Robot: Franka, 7 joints.
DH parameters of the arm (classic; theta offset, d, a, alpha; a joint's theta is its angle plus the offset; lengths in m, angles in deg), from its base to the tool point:
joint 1: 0 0.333 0 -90
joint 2: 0 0 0 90
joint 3: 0 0.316 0.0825 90
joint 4: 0 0 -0.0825 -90
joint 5: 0 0.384 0 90
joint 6: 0 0 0.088 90
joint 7: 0 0.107 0 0
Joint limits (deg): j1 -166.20..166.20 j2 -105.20..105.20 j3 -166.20..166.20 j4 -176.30..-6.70 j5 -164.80..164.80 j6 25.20..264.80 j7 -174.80..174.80
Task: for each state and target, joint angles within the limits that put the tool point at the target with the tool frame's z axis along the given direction. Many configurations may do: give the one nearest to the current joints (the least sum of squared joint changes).
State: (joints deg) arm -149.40 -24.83 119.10 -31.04 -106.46 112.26 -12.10
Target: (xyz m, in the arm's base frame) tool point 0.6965 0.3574 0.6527 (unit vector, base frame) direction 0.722 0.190 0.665
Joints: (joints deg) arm -134.26 -53.75 121.25 -32.24 -129.57 154.28 -12.10
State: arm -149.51 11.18 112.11 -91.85 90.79 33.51 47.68
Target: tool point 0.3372 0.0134 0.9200 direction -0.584 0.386 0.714
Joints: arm -130.80 29.45 142.90 -100.93 130.59 71.13 47.68
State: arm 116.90 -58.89 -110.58 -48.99 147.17 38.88 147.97
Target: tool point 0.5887 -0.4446 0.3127 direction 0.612 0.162 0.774
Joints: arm 113.61 -53.91 -147.89 -84.14 123.29 84.62 147.97
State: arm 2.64 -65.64 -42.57 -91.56 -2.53 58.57 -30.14
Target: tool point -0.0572 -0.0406 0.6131 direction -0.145 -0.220 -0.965
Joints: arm 2.19 -95.64 1.33 -137.74 -19.72 34.74 -30.14
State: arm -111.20 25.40 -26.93 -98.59 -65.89 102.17 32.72
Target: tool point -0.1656 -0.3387 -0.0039 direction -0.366 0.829 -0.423
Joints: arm -108.61 46.19 -0.35 -126.98 -40.69 110.08 32.72
